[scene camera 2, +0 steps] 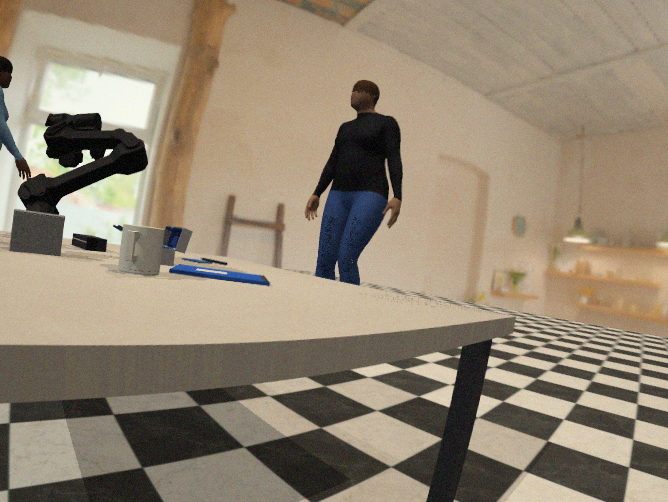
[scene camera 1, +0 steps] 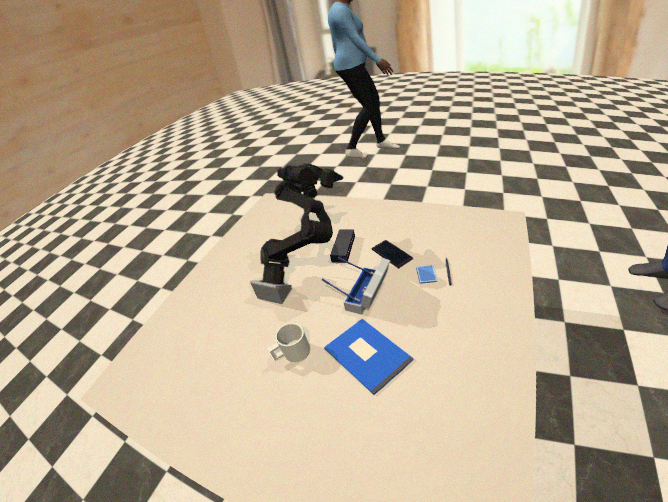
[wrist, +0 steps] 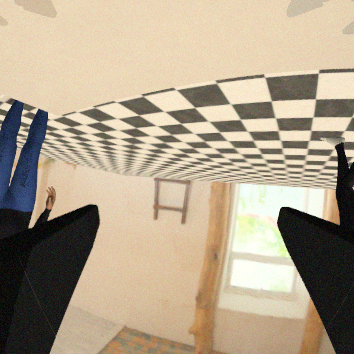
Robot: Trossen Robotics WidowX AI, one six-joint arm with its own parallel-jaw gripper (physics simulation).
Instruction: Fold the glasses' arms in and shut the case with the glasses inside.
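Places are measured from the arm's base along level axes (x ahead, y left, z up), in centimetres.
Pixels of known places: gripper, between the fingertips: (scene camera 1: pixel 336 175) (wrist: pixel 190 215); arm's base, origin of its link: (scene camera 2: pixel 37 230) (scene camera 1: pixel 272 282).
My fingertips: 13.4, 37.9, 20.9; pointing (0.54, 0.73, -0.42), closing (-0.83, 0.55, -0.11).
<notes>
For each thing: its top centre in the pictures, then the offset to it from my fingertips, as dx, dy, dz. "spot": a spot on its surface instead.
- glasses case, a spot on its surface: (scene camera 2: pixel 167 256) (scene camera 1: pixel 355 308) spot: +17.5, -41.1, -23.3
- grey mug, a spot on its surface: (scene camera 2: pixel 141 256) spot: +3.8, -62.8, -22.2
- blue book, centre of its top: (scene camera 2: pixel 220 272) (scene camera 1: pixel 367 353) +25.2, -55.0, -24.6
- dark box, centre of its top: (scene camera 2: pixel 89 236) (scene camera 1: pixel 342 241) +2.9, -11.3, -22.0
- black phone-like slab, centre of its top: (scene camera 1: pixel 391 252) +21.9, -11.6, -24.6
- blue square pad, centre of its top: (scene camera 2: pixel 197 260) (scene camera 1: pixel 426 273) +36.0, -20.2, -24.9
- pen, centre of its top: (scene camera 2: pixel 212 259) (scene camera 1: pixel 448 269) +43.1, -17.4, -24.5
The glasses case (scene camera 1: pixel 353 307) (scene camera 2: pixel 167 256) stands open on the table, grey outside and blue inside, with its lid (scene camera 1: pixel 376 283) (scene camera 2: pixel 185 240) raised on the side away from the robot's base. The blue glasses sit in the case; their two arms stick out unfolded over its near side, one arm (scene camera 1: pixel 334 285) nearer the mug and the other arm (scene camera 1: pixel 353 263) nearer the dark box. My gripper (scene camera 1: pixel 334 177) (wrist: pixel 190 215) is open and empty, high above the table's far edge and well apart from the case. The case and glasses do not show in the wrist view.
A grey mug (scene camera 1: pixel 297 346) (scene camera 2: pixel 141 256) and a blue book (scene camera 1: pixel 380 369) (scene camera 2: pixel 237 276) are near the case. A dark box (scene camera 1: pixel 342 245) (scene camera 2: pixel 89 242), a black phone-like slab (scene camera 1: pixel 392 253), a blue square pad (scene camera 1: pixel 426 274) and a pen (scene camera 1: pixel 448 271) lie around it. Two people stand beyond the table.
</notes>
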